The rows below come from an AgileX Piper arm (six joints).
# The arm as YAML. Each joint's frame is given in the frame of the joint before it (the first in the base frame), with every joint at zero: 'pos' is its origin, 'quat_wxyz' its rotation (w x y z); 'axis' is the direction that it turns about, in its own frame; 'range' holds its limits. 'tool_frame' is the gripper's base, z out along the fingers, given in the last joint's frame.
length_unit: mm
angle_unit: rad
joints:
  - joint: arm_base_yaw
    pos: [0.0, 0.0, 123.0]
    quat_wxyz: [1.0, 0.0, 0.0, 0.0]
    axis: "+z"
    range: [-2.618, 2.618]
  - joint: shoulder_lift
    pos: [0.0, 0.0, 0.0]
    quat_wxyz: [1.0, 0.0, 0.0, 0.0]
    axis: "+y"
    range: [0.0, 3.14]
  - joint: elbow
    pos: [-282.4, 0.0, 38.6]
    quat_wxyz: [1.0, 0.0, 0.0, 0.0]
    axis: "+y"
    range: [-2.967, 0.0]
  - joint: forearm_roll
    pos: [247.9, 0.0, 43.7]
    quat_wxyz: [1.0, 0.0, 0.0, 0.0]
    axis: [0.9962, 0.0, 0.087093]
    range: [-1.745, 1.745]
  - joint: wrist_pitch
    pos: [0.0, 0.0, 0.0]
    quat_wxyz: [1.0, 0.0, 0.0, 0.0]
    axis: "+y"
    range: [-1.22, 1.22]
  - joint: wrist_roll
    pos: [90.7, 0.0, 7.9]
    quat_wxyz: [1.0, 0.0, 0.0, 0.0]
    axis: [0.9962, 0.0, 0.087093]
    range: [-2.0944, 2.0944]
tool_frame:
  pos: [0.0, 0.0, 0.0]
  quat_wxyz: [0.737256, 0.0, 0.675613, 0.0]
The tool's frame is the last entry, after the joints.
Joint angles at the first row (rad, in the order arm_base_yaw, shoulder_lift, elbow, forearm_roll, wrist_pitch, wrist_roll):
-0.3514 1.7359 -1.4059 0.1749 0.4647 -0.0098
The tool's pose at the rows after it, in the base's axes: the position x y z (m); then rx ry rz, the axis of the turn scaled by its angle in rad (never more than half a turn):
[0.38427 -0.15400 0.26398 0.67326 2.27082 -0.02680]
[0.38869 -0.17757 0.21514 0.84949 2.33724 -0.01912]
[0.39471 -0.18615 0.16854 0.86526 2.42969 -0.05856]
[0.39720 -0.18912 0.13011 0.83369 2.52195 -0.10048]
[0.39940 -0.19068 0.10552 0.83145 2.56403 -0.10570]
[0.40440 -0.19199 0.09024 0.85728 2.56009 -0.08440]
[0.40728 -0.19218 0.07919 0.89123 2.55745 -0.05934]
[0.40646 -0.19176 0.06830 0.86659 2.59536 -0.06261]
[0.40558 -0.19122 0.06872 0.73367 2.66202 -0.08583]
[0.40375 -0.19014 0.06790 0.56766 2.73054 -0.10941]
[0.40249 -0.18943 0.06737 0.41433 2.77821 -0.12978]
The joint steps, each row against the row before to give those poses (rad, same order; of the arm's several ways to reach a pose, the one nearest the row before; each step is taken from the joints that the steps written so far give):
-0.0416 0.0791 0.0000 -0.0583 0.0152 0.1116
-0.0441 0.1156 0.0000 -0.0299 0.0012 0.0951
-0.0061 0.1100 0.0000 -0.0595 -0.0211 0.0233
0.0017 0.0893 0.0000 -0.0599 -0.0148 0.0028
0.0000 0.0617 -0.0081 -0.0132 -0.0148 0.0000
0.0000 0.0470 -0.0197 0.0239 -0.0220 0.0000
0.0000 0.0327 -0.0136 0.0294 -0.0092 0.0000
0.0000 0.0255 -0.0034 0.0008 0.0055 -0.0268
0.0000 -0.0001 -0.0059 0.0024 0.0293 -0.1086
0.0000 0.0000 0.0000 0.0042 0.0249 -0.1312
0.0000 0.0000 0.0000 0.0019 0.0169 -0.1153

